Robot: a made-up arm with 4 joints.
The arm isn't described. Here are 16 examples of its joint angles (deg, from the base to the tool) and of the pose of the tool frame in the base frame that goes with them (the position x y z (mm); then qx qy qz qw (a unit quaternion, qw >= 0)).
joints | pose
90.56 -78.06 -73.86 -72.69 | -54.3 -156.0 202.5 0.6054 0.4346 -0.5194 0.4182
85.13 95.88 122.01 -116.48 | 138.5 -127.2 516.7 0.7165 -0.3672 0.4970 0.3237
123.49 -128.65 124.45 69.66 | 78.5 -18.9 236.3 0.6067 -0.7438 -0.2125 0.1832
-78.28 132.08 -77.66 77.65 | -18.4 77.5 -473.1 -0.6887 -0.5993 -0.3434 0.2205
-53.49 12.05 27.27 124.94 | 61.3 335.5 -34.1 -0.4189 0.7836 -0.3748 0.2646
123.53 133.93 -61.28 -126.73 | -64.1 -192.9 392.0 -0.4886 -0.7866 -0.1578 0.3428
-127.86 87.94 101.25 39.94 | 90.9 -231.6 -484.9 0.4862 -0.6248 0.4295 0.4345
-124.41 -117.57 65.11 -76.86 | 25.9 -305.0 -66.5 0.2945 -0.4978 0.4520 0.6791
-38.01 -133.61 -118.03 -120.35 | 38.4 161.9 -52.7 -0.3099 0.0159 -0.6173 0.7230
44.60 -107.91 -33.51 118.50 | 9.5 205.5 127.1 -0.5344 -0.3387 -0.7643 0.1243
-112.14 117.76 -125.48 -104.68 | 60.9 -223.7 -311.4 -0.0431 0.3395 -0.5579 0.7561
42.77 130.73 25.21 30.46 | 18.3 433.0 431.0 -0.6951 0.3307 -0.0265 0.6378
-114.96 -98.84 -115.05 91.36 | -18.1 -64.8 -87.0 0.5450 0.2977 -0.6375 0.4561
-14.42 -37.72 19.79 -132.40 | -42.9 158.8 70.0 0.2343 -0.8968 -0.1141 0.3576
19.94 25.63 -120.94 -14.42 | 36.1 363.3 435.8 -0.1333 -0.1046 -0.8591 0.4830
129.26 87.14 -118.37 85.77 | -16.3 -405.8 377.2 0.6803 0.5515 -0.4620 0.1403
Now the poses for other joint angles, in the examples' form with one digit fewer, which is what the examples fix.
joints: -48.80 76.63 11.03 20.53
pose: -9 522 -211 -0.878 0.165 -0.114 0.434
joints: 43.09 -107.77 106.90 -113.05
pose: 118 262 120 -0.486 0.554 0.369 0.566
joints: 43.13 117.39 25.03 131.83
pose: 56 303 440 -0.398 0.764 -0.467 0.198
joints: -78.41 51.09 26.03 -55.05
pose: -57 375 -271 -0.737 -0.011 0.492 0.463
